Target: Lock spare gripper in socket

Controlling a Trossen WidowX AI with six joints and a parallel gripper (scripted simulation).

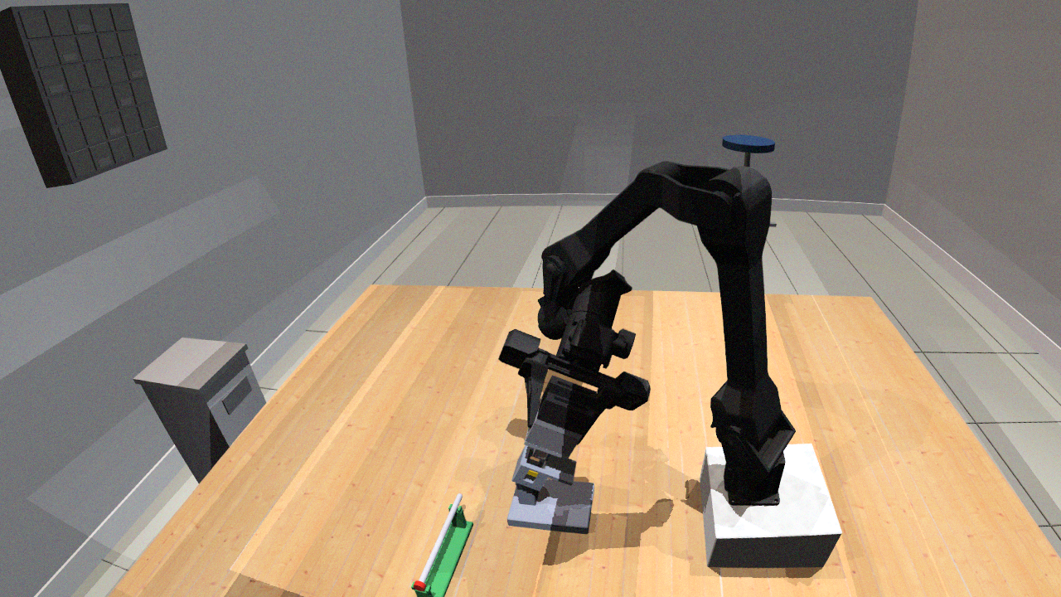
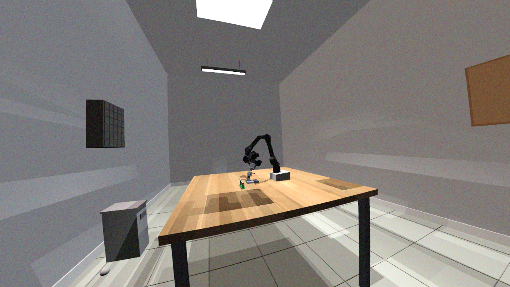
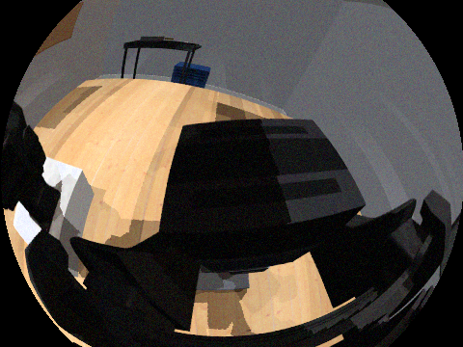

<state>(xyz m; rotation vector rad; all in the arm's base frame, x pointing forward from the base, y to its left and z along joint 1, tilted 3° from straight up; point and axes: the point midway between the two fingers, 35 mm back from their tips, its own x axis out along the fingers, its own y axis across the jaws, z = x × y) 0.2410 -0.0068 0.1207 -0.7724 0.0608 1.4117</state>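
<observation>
Right now the green cradle is 130 mm ahead of my gripper tip, 110 mm to the left of it and 130 mm below it. Round my gripper tip: spare gripper 10 mm to the right; then grey mount 20 mm ahead, 10 mm to the right, 110 mm below.
</observation>
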